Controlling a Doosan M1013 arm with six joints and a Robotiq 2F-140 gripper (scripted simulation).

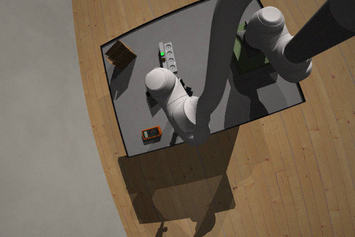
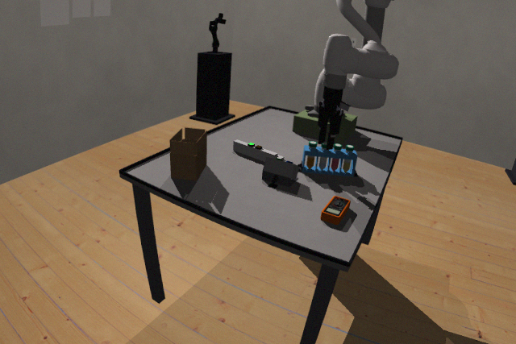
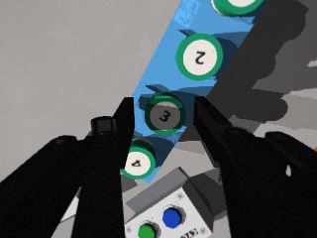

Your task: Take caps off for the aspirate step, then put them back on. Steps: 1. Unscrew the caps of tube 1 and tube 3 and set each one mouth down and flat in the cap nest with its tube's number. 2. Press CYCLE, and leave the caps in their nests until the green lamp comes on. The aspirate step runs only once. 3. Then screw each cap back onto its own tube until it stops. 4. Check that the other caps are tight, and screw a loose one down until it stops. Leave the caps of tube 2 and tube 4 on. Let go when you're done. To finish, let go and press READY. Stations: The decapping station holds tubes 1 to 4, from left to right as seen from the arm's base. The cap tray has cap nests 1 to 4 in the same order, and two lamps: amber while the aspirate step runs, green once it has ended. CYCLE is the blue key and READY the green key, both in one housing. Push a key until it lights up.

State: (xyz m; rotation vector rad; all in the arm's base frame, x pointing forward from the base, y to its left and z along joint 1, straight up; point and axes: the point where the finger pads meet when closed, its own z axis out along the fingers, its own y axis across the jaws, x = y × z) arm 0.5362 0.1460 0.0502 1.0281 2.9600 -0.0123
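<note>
Right now my hand is 5 cm to the right of the cap 2, 3 cm above it and 2 cm past it. Also, from my hand: green key: 14 cm to the right, 14 cm ahead, 7 cm below; then cap 1: 10 cm to the left, 4 cm behind, 3 cm below; then blue key: 14 cm ahead, 10 cm to the right, 7 cm below.
</note>
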